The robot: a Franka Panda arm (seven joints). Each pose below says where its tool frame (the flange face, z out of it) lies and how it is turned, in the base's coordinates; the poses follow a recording.
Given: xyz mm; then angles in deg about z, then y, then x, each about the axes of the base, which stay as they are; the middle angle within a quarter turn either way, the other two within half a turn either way.
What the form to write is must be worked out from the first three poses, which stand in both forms.
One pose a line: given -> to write
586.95, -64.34, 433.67, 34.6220, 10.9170, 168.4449 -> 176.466, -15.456, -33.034, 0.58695, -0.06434, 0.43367
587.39, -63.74, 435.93, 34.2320, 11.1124, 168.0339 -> 176.105, -15.814, -32.523, 0.58739, -0.06374, 0.43593
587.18, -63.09, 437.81, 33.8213, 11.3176, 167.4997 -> 175.629, -16.239, -31.954, 0.58718, -0.06309, 0.43781
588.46, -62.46, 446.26, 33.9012, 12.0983, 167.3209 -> 175.915, -16.986, -31.942, 0.58846, -0.06246, 0.44626
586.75, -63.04, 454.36, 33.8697, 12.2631, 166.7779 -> 175.511, -17.407, -31.756, 0.58675, -0.06304, 0.45436
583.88, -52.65, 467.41, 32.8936, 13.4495, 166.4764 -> 175.553, -18.474, -30.568, 0.58388, -0.05265, 0.46741
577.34, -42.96, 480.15, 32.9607, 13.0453, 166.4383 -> 175.330, -18.161, -30.656, 0.57734, -0.04296, 0.48015
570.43, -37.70, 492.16, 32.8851, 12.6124, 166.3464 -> 174.997, -17.839, -30.583, 0.57043, -0.03770, 0.49216
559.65, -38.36, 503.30, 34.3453, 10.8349, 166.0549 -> 174.246, -16.654, -32.173, 0.55965, -0.03836, 0.50330
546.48, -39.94, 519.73, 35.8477, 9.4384, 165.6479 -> 173.559, -15.899, -33.756, 0.54648, -0.03994, 0.51973
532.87, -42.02, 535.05, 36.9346, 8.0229, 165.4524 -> 172.887, -15.006, -34.971, 0.53287, -0.04202, 0.53505
